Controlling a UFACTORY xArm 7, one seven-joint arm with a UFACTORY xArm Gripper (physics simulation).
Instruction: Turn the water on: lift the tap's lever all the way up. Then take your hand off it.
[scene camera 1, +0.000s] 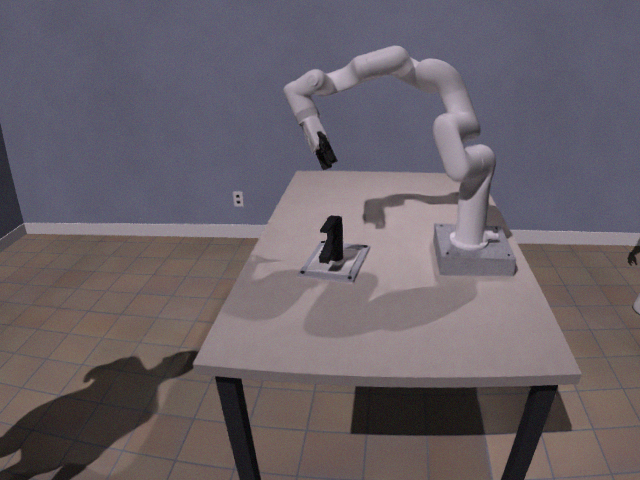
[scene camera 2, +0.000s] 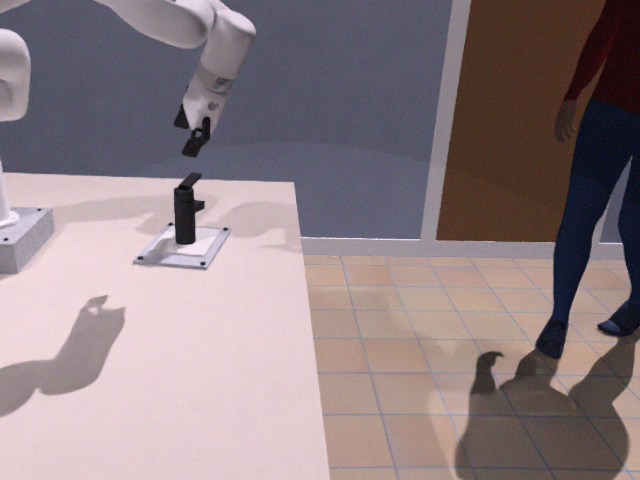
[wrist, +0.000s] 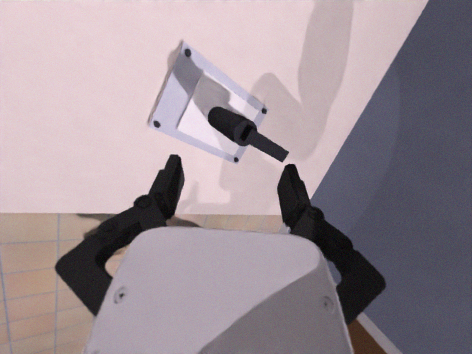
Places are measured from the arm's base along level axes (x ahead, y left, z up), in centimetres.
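Where they show: gripper, fingertip midpoint: (scene camera 1: 330, 166) (scene camera 2: 184, 141) (wrist: 232, 171); arm's base, link origin: (scene camera 1: 468, 241).
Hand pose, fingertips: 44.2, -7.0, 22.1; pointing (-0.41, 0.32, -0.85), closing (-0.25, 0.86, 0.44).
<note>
Each offset is from my fingertips to the top centre of the thing, as dx, dy, dz. "spot": to the spot under its first point. Level surfaces: height alone.
The black tap {spot: -2.5, +11.3, -21.9} (scene camera 1: 337, 245) (scene camera 2: 184, 219) (wrist: 227, 121) stands upright on a grey-framed base plate {-1.6, +9.1, -27.4} (scene camera 1: 326, 276) (scene camera 2: 217, 250) (wrist: 170, 95). Its flat lever {-0.5, +14.4, -13.0} (scene camera 2: 190, 180) (wrist: 270, 146) juts out from the top, on the same side as the short spout {-0.2, +15.9, -18.7} (scene camera 2: 199, 205); its exact angle is hard to tell. My gripper (scene camera 1: 329, 163) (scene camera 2: 186, 138) (wrist: 232, 171) is wide open and empty. It hangs above the tap, tilted, and touches neither tap nor lever. In the wrist view, the lever's free end shows near the right fingertip.
The table {dz -28.6} (scene camera 1: 387, 346) (scene camera 2: 232, 387) carries the tap plate and the arm's grey base block (scene camera 1: 475, 264) (scene camera 2: 20, 242). The table's edge (scene camera 2: 310, 330) lies beyond the tap's spout side. A person (scene camera 2: 589, 170) in blue trousers stands on the floor at the right of scene camera 2.
</note>
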